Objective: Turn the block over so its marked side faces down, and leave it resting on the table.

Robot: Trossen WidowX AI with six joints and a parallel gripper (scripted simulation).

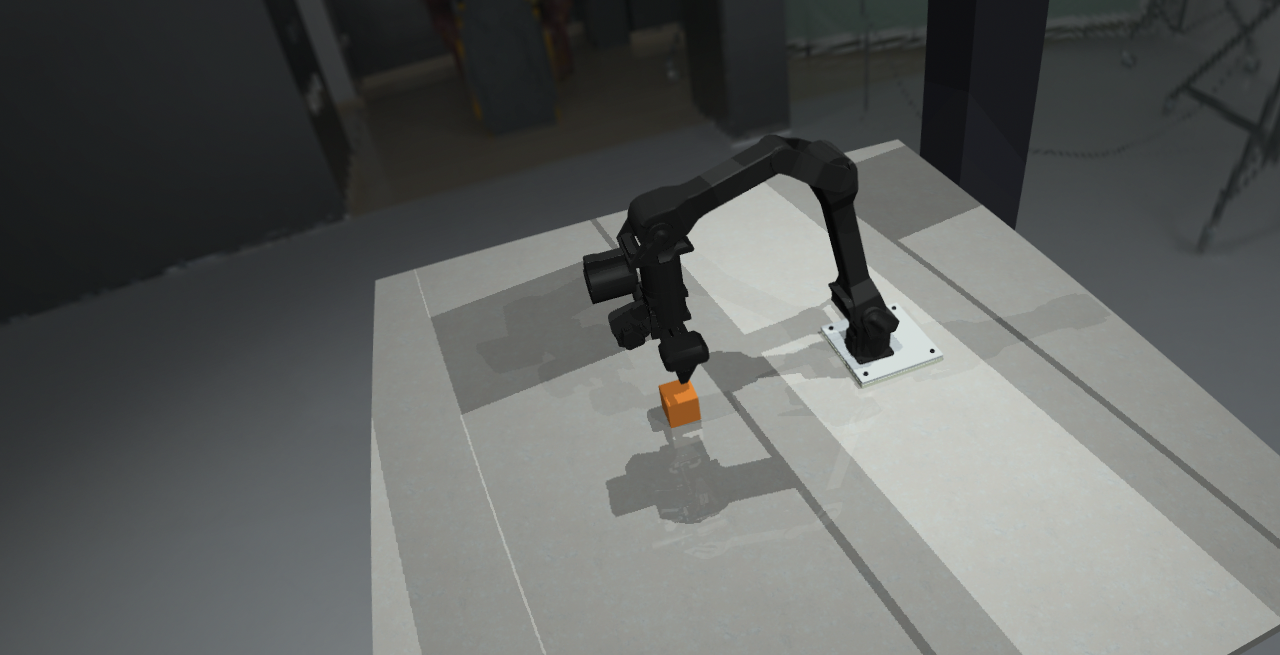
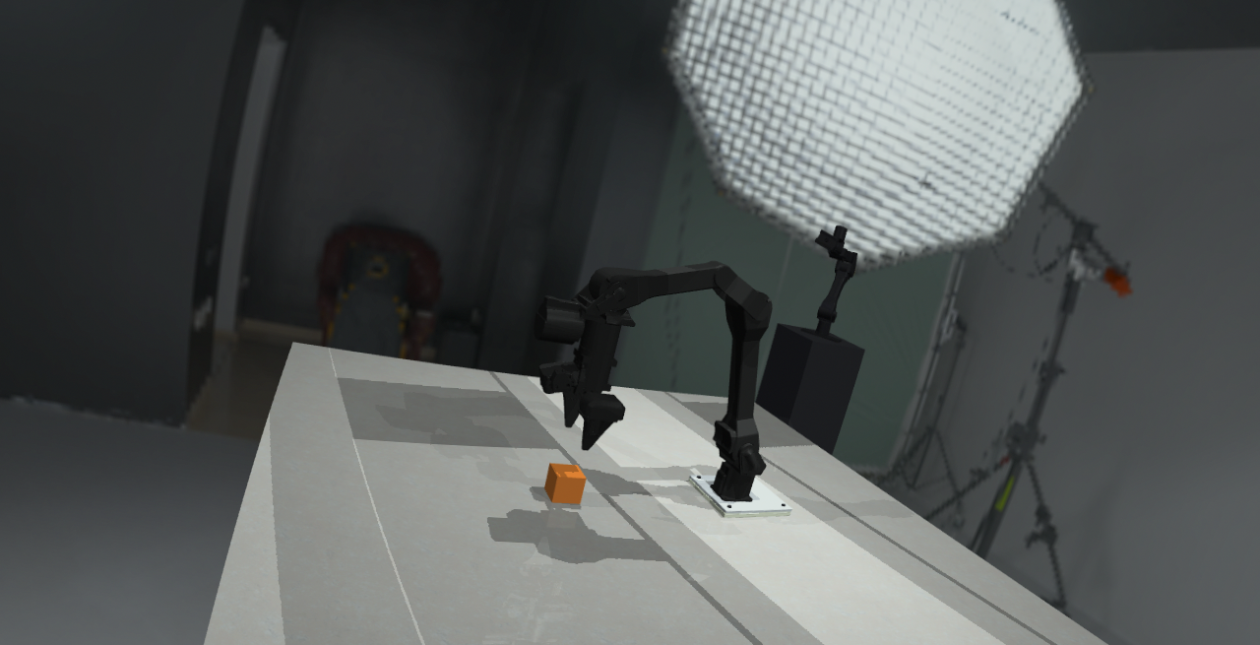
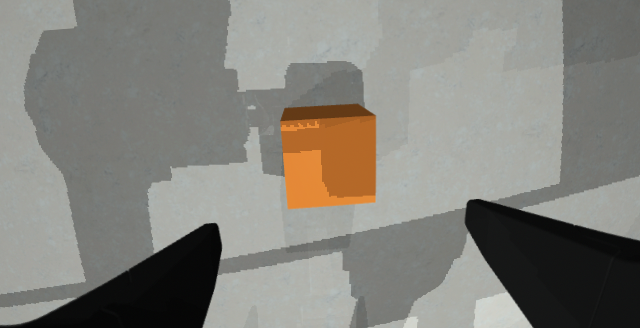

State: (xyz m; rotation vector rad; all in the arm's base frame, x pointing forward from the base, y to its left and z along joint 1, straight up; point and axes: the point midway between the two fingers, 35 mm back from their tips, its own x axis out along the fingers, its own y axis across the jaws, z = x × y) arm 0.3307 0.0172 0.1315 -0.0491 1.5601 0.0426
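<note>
Right now the orange block is 10 mm behind my gripper tip and 90 mm below it.
</note>
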